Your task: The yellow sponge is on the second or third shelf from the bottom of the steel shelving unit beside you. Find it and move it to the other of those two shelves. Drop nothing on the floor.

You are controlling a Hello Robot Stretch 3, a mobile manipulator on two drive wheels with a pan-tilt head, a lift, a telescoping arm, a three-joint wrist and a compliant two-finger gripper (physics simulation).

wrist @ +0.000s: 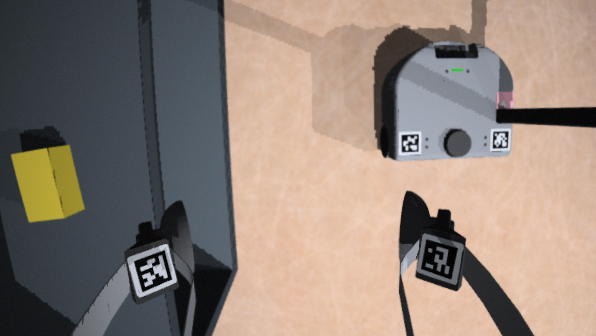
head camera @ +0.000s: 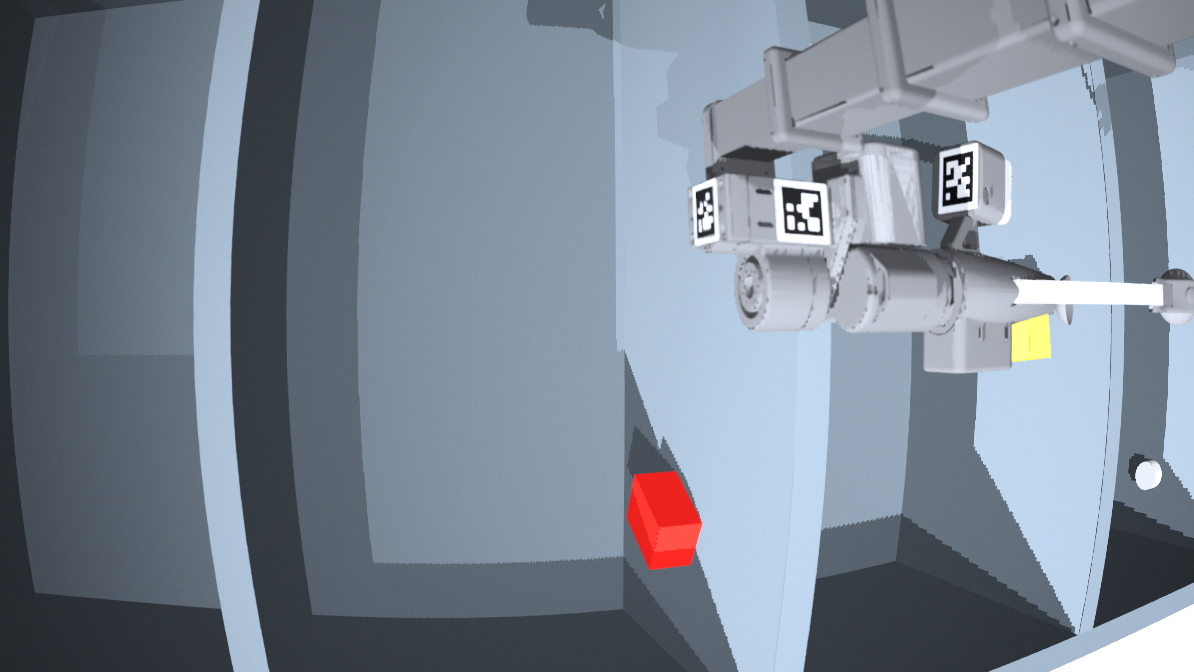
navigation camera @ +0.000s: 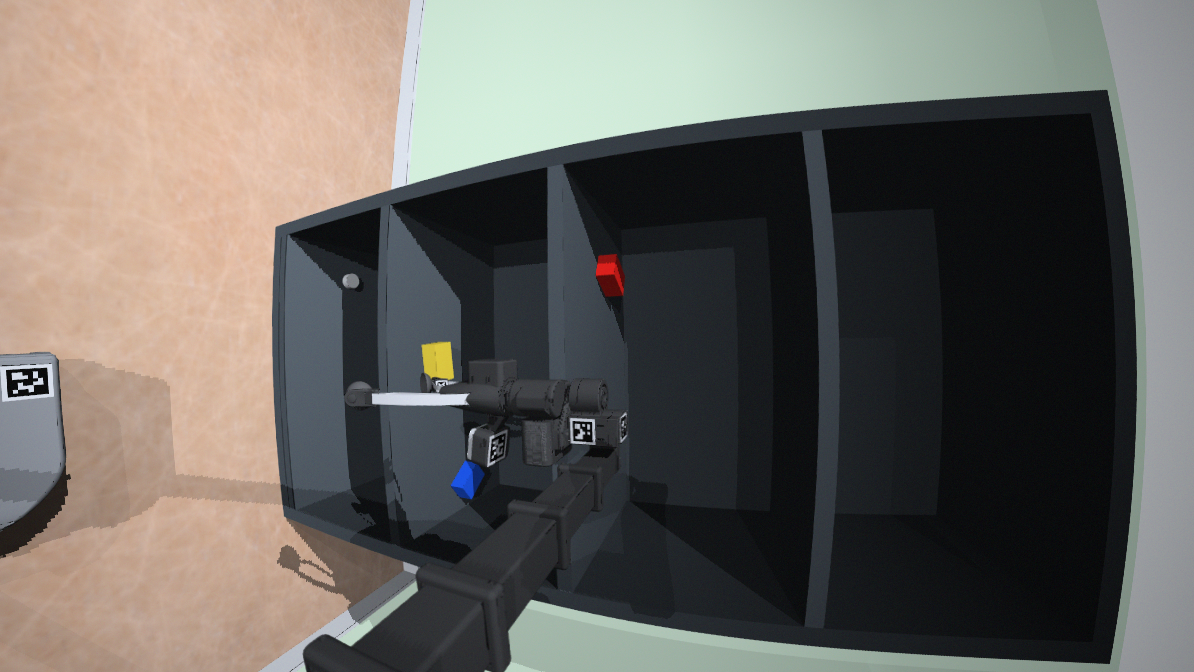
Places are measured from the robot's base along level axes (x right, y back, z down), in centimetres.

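Where they show: gripper, between the fingertips: (head camera: 1130,299) (navigation camera: 386,389).
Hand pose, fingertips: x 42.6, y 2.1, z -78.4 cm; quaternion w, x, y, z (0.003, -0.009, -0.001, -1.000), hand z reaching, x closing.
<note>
Things, the pixels of their top centre, and the offset from my fingertips. "*": a spot on its surface instead.
- yellow sponge, centre of its top: (head camera: 1012,319) (navigation camera: 444,361) dz +20.6, dx +36.6, dy -1.1 cm
- steel shelving unit, a spot on its surface: (head camera: 214,333) (navigation camera: 827,363) * dz -64.6, dx +21.6, dy -1.9 cm
- red block, centre of its top: (head camera: 641,522) (navigation camera: 619,275) dz -25.2, dx +46.4, dy -21.5 cm
- blue block, centre of its top: (navigation camera: 474,480) dz +20.6, dx +46.1, dy +35.2 cm
- white cylinder, centre of its top: (head camera: 1145,475) (navigation camera: 353,280) dz +68.4, dx +44.3, dy -28.0 cm
The yellow sponge (head camera: 1031,338) (navigation camera: 436,359) (wrist: 47,184) rests on the second shelf from the bottom of the steel shelving unit (head camera: 214,333) (navigation camera: 827,375) (wrist: 229,150). The head and navigation views show the unit turned sideways. My gripper (head camera: 1119,297) (navigation camera: 392,390) (wrist: 295,221) points downward with its two fingers wide apart and nothing between them. It hangs at the front of the unit, near the second shelf's front edge. In the wrist view the sponge lies left of and beyond the left finger, apart from it. In the head view the wrist hides part of the sponge.
A red block (head camera: 664,521) (navigation camera: 609,275) sits on the third shelf. A blue block (navigation camera: 467,480) is on the second shelf, close to the wrist camera in the navigation view. A white cylinder (head camera: 1148,474) (navigation camera: 350,281) stands on the bottom shelf. My base (navigation camera: 29,434) (wrist: 455,100) is on the floor.
</note>
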